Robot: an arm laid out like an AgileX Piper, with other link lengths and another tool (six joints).
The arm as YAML. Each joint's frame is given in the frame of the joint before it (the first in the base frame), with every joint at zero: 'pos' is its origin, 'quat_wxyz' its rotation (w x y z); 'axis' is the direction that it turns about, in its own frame. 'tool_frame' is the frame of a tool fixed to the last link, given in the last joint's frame.
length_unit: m
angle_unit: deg
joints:
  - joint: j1
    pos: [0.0, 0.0, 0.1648]
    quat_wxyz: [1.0, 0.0, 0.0, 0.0]
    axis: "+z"
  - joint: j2
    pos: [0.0, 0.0, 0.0]
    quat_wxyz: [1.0, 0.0, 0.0, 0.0]
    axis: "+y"
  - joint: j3
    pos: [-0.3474, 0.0, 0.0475]
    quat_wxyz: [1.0, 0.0, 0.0, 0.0]
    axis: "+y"
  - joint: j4
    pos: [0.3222, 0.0, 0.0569]
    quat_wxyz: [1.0, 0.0, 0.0, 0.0]
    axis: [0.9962, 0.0, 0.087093]
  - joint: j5
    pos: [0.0, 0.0, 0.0]
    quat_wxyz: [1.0, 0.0, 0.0, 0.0]
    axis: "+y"
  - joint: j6
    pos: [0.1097, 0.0, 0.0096]
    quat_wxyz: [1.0, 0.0, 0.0, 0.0]
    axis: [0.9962, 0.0, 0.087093]
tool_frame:
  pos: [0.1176, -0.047, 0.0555]
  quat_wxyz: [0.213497, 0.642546, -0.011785, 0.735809]
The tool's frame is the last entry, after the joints.
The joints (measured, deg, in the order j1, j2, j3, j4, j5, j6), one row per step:
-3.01, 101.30, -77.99, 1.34, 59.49, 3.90
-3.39, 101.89, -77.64, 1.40, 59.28, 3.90
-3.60, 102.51, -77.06, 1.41, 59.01, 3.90
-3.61, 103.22, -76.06, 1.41, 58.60, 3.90
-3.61, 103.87, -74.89, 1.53, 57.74, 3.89
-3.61, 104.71, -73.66, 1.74, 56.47, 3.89
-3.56, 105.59, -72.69, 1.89, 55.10, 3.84
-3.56, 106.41, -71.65, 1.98, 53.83, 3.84
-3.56, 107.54, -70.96, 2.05, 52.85, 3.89
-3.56, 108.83, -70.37, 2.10, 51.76, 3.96
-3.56, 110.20, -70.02, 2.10, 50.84, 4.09
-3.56, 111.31, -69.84, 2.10, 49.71, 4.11
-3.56, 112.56, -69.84, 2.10, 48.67, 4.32
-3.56, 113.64, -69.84, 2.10, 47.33, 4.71
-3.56, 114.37, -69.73, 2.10, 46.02, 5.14
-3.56, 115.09, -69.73, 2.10, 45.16, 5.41
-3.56, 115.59, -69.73, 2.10, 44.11, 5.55
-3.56, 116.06, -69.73, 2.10, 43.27, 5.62
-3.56, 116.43, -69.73, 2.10, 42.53, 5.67
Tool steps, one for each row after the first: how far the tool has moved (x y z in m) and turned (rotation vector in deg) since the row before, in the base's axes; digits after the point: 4 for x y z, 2 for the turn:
-0.0012, -0.0032, -0.0076, 0.10, 0.73, -0.40
-0.0021, -0.0018, -0.0093, 0.06, 0.93, -0.22
-0.0037, 0.0001, -0.0127, 0.08, 1.30, -0.02
-0.0033, 0.0005, -0.0127, 0.16, 0.95, -0.06
-0.0025, 0.0007, -0.0142, 0.23, 0.79, -0.12
-0.0008, 0.0009, -0.0126, 0.14, 0.47, -0.01
-0.0021, 0.0003, -0.0125, 0.09, 0.59, -0.08
-0.0017, 0.0002, -0.0133, 0.10, 0.84, -0.12
-0.0011, 0.0000, -0.0139, 0.08, 0.79, -0.13
-0.0007, -0.0002, -0.0132, 0.04, 0.80, -0.16
0.0015, -0.0002, -0.0097, -0.01, 0.16, -0.05
0.0018, -0.0004, -0.0100, 0.00, 0.22, -0.24
0.0029, -0.0006, -0.0083, -0.02, -0.25, -0.43
0.0025, -0.0006, -0.0059, -0.03, -0.46, -0.47
0.0016, -0.0004, -0.0056, -0.01, -0.13, -0.29
0.0029, -0.0004, -0.0034, -0.05, -0.54, -0.17
0.0022, -0.0003, -0.0034, -0.04, -0.37, -0.09
0.0020, -0.0003, -0.0026, -0.04, -0.37, -0.07

